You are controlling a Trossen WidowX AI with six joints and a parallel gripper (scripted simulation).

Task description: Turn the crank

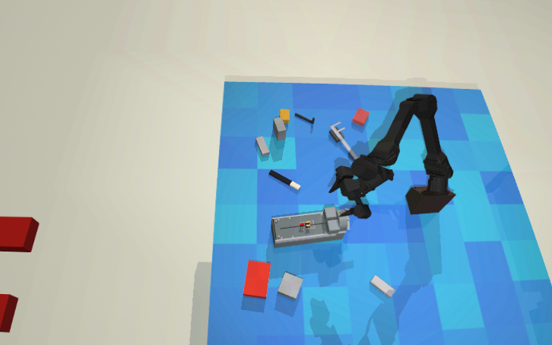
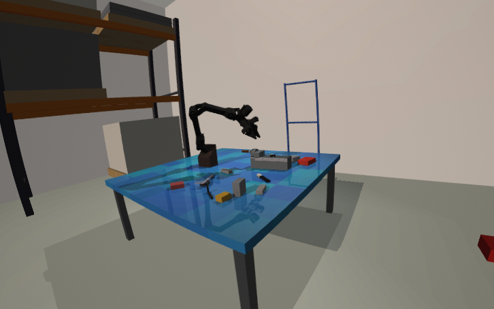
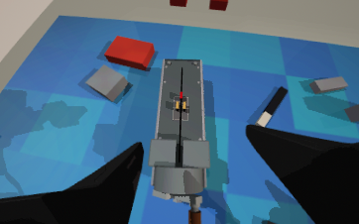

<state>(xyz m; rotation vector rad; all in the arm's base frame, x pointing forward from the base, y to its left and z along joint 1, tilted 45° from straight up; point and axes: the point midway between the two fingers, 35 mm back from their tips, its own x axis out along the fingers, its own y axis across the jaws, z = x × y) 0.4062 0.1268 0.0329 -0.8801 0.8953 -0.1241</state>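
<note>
Now: the brown crank handle 100 mm behind my gripper tip, 20 mm to the right of it and 90 mm below it. From my gripper tip the other things lie so: red pointer 100 mm ahead, 20 mm to the left, 120 mm below; then black key 10 mm ahead, 510 mm to the right, 190 mm below; then yellow block 110 mm ahead, 530 mm to the right, 190 mm below.
</note>
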